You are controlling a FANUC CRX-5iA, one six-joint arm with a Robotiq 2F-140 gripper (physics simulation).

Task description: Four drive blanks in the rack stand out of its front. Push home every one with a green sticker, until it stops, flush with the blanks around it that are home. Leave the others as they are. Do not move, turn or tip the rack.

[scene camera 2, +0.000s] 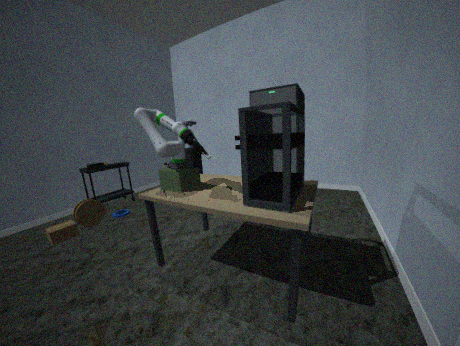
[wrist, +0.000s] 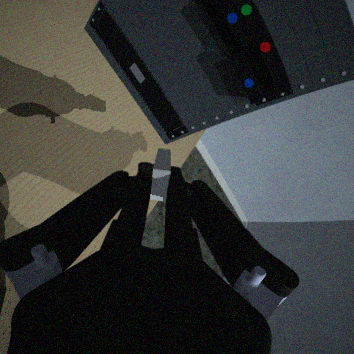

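The dark rack [scene camera 2: 286,165] [wrist: 155,47] stands upright on the table. In the wrist view its front shows a green sticker [wrist: 246,9], a blue sticker [wrist: 232,18], a red sticker [wrist: 265,47] and a lower blue sticker [wrist: 249,83] on dark blanks. In scene camera 2, two dark blank ends [scene camera 2: 237,138] [scene camera 2: 238,146] stand out at the rack's left side; their stickers do not show there. My gripper [scene camera 2: 208,157] [wrist: 162,159] is shut and empty, left of the rack's front and apart from it. Blank edges are hard to make out in the dim light.
A wooden table [scene camera 2: 265,216] [wrist: 40,30] carries the rack and the green arm base [scene camera 2: 180,179]. A grey box [scene camera 2: 275,96] with a green light sits on top of the rack. A black cart [scene camera 2: 131,187], a round wooden piece [scene camera 2: 89,212] and a blue ring [scene camera 2: 115,215] are at left.
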